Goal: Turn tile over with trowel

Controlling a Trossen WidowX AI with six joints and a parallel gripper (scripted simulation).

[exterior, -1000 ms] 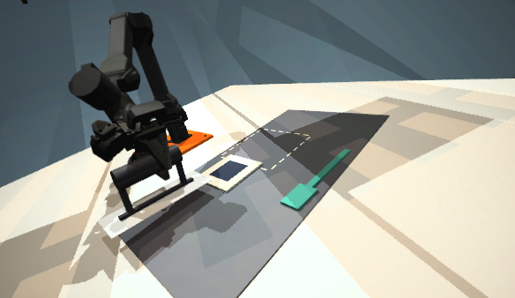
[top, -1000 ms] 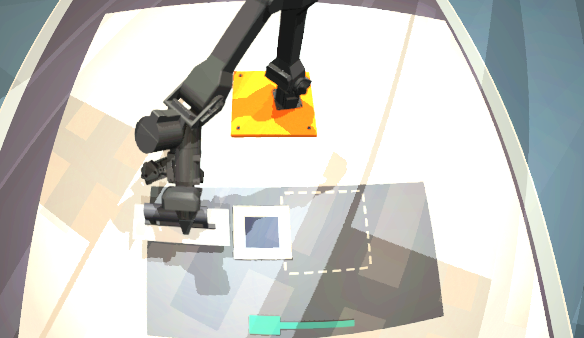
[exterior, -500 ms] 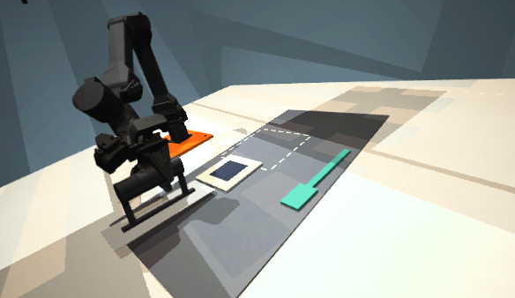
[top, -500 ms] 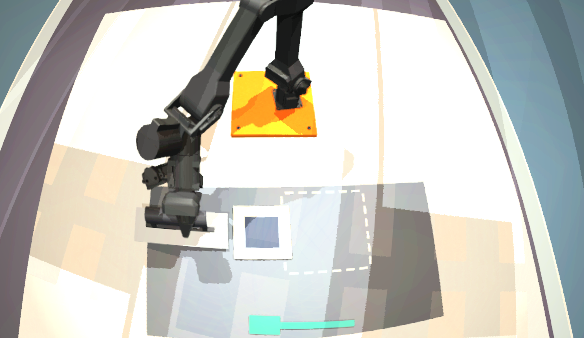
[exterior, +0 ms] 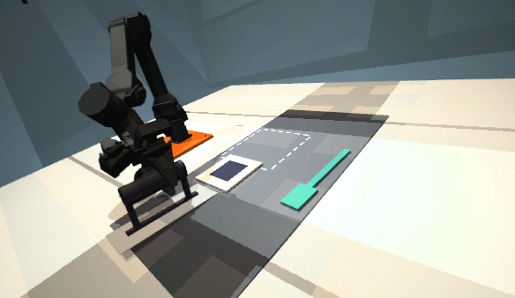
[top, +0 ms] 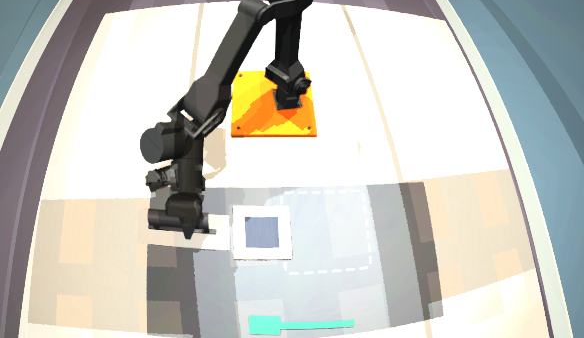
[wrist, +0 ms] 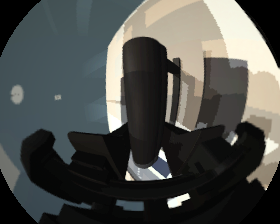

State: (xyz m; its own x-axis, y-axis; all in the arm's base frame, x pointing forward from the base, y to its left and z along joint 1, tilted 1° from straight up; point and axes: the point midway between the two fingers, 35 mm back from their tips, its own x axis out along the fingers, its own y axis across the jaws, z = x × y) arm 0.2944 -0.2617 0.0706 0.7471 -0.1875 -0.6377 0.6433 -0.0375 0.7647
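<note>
The tile lies 15 cm to the left of my gripper tip and 5 cm below it. Round my gripper tip: teal flat tool: 21 cm ahead, 16 cm to the left, 5 cm below; then grey mat: 20 cm to the left, 8 cm below, 7 cm ahead; then small trowel: 2 cm behind, 1 cm below.
</note>
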